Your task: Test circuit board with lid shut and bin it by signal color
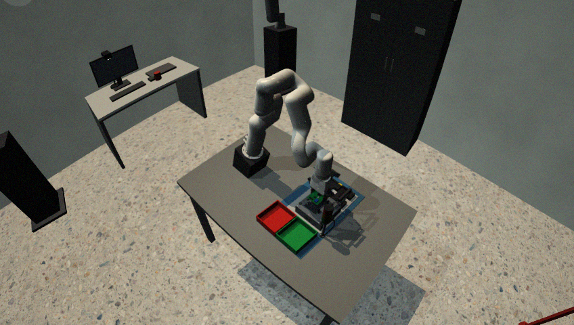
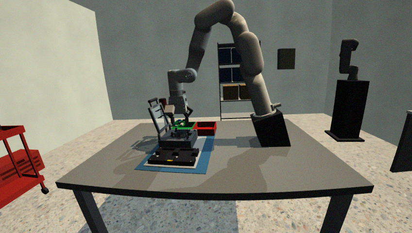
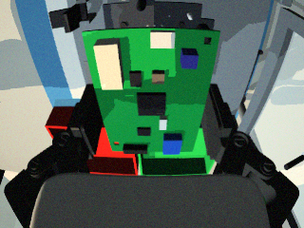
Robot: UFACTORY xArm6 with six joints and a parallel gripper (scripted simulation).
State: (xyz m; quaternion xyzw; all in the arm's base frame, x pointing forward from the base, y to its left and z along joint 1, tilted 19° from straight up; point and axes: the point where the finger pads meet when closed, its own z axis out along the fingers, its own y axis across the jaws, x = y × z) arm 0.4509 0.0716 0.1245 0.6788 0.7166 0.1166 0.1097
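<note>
Right now the tester plate is 10 mm ahead of my hand and 70 mm below it. Also, from my hand: green circuit board (right at my hand); tester lid (120 mm ahead, 50 mm above); black latch hook (60 mm behind, 50 mm to the left, 50 mm below).
</note>
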